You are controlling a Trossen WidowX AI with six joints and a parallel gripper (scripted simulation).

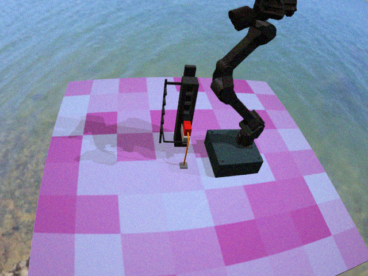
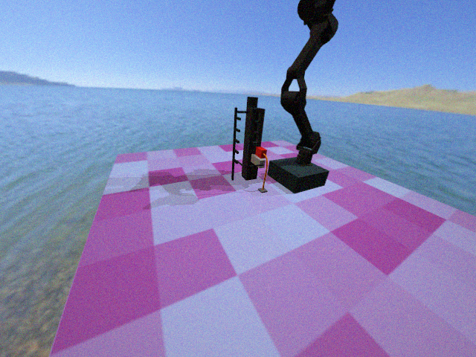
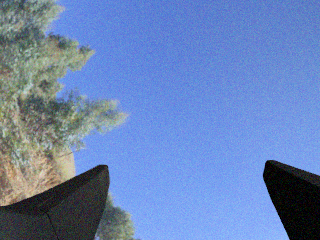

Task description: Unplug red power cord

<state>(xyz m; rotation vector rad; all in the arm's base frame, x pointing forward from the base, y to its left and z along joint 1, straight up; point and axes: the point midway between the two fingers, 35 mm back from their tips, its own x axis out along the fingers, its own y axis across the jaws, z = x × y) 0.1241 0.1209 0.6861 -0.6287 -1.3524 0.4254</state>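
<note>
My gripper tip is 630 mm above the red plug, 140 mm to the left of it and 130 mm short of it.
</note>
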